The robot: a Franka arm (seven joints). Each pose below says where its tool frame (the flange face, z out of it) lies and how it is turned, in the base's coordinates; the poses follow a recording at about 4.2 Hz.
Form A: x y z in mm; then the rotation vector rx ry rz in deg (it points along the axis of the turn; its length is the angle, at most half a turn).
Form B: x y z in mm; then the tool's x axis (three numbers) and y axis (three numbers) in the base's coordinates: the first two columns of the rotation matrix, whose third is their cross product. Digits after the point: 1 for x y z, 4 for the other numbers.
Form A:
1: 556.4 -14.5 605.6 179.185 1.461 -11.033
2: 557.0 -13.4 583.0 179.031 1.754 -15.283
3: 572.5 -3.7 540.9 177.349 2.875 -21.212
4: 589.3 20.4 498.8 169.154 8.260 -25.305
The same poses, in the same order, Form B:
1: 556.4 -14.5 605.6 0.9923 0.0157 -0.1227 0.0167 -0.9998 0.0072
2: 557.0 -13.4 583.0 0.9853 0.0190 -0.1695 0.0199 -0.9998 0.0037
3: 572.5 -3.7 540.9 0.9713 0.0291 -0.2361 0.0348 -0.9992 0.0198
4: 589.3 20.4 498.8 0.9520 0.0722 -0.2976 0.1173 -0.9837 0.1363
